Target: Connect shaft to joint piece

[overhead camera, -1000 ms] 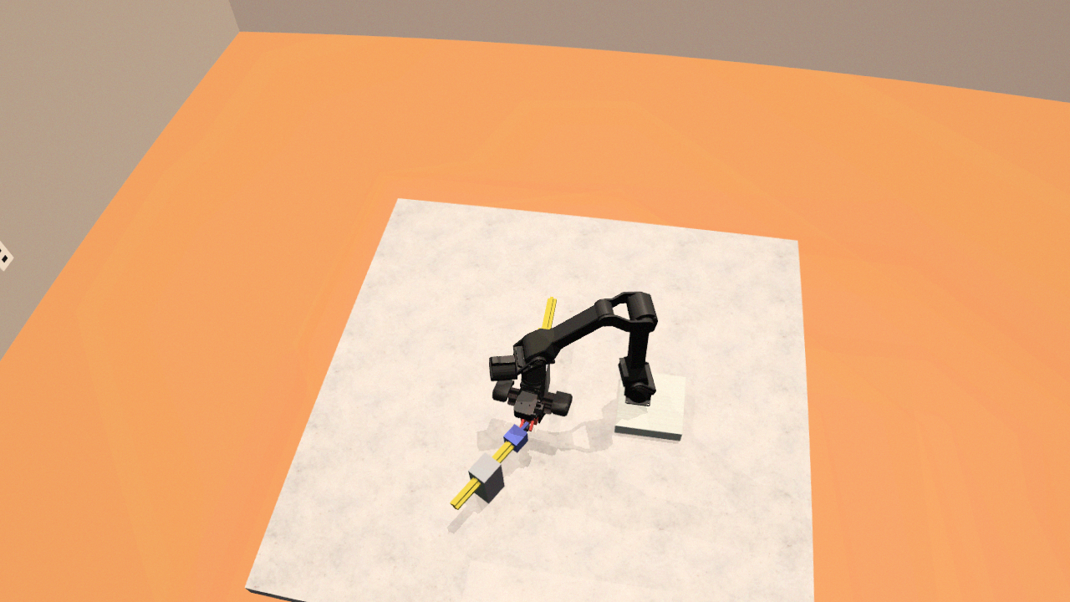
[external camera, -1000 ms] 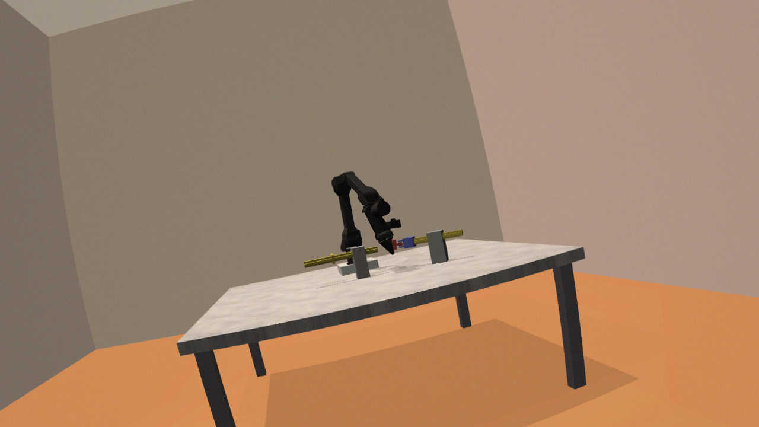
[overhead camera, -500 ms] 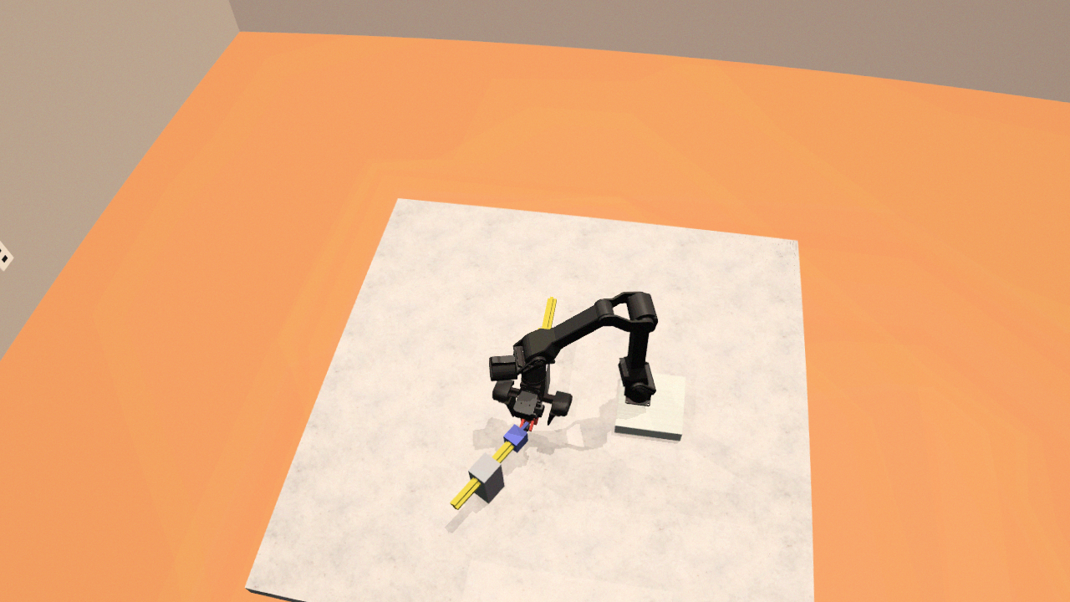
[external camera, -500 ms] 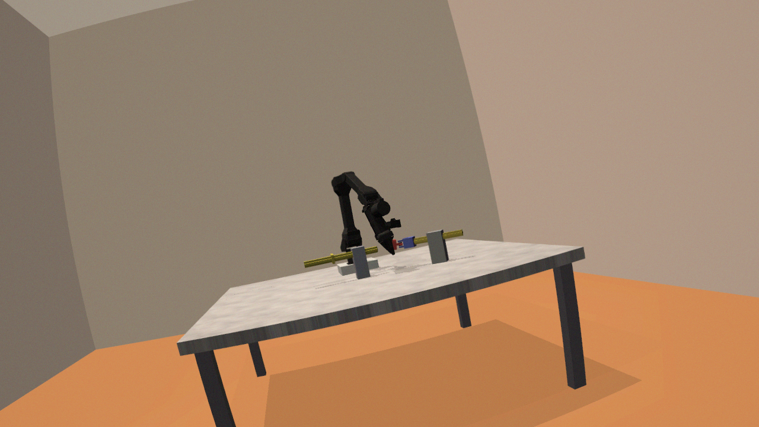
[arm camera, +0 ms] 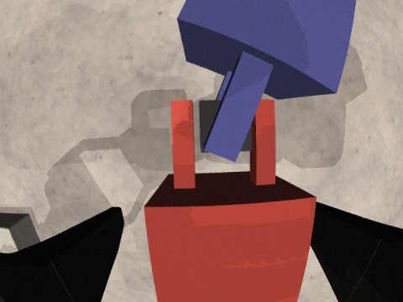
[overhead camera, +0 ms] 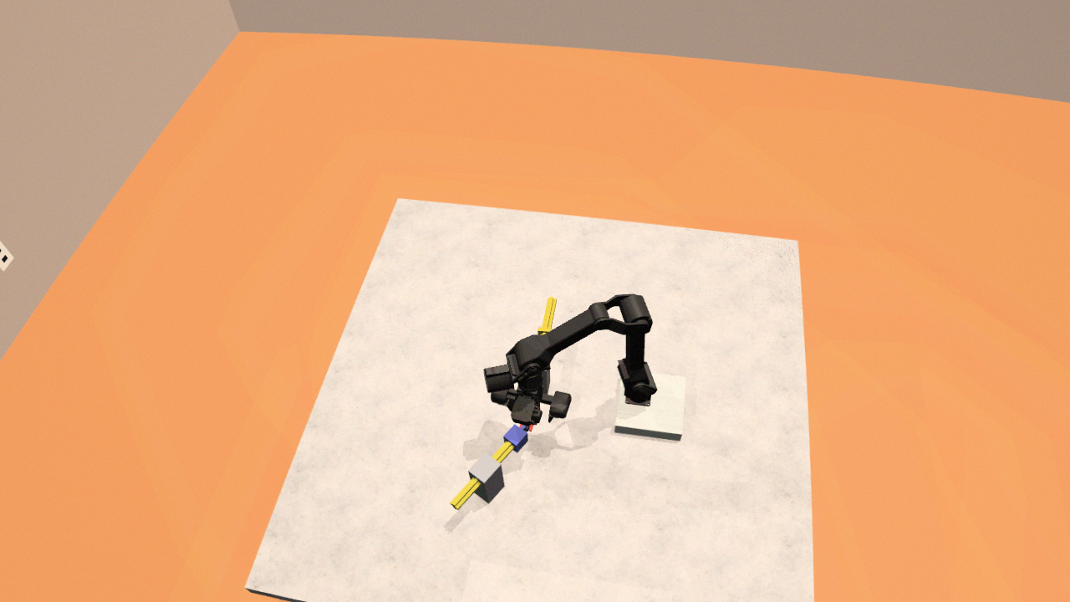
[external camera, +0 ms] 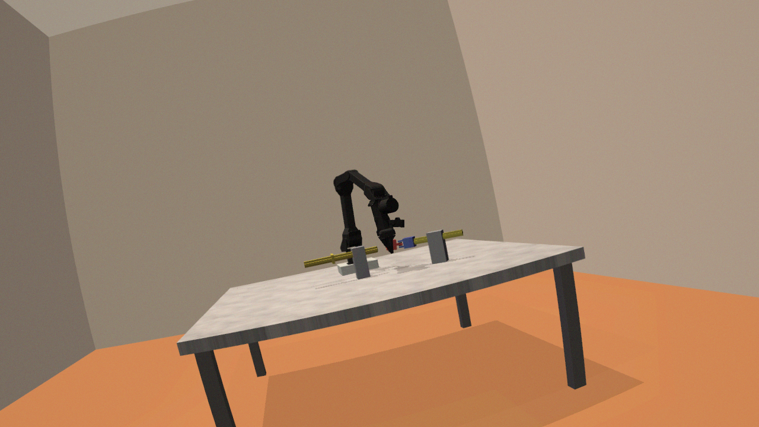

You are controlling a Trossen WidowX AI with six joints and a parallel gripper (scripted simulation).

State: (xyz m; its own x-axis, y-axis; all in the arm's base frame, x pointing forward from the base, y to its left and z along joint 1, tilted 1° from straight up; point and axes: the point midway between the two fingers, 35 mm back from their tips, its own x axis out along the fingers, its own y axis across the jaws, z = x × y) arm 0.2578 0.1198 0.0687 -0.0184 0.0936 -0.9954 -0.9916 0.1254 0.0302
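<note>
My gripper tip is 3 cm below the red joint piece and 1 cm to the right of it.
</note>
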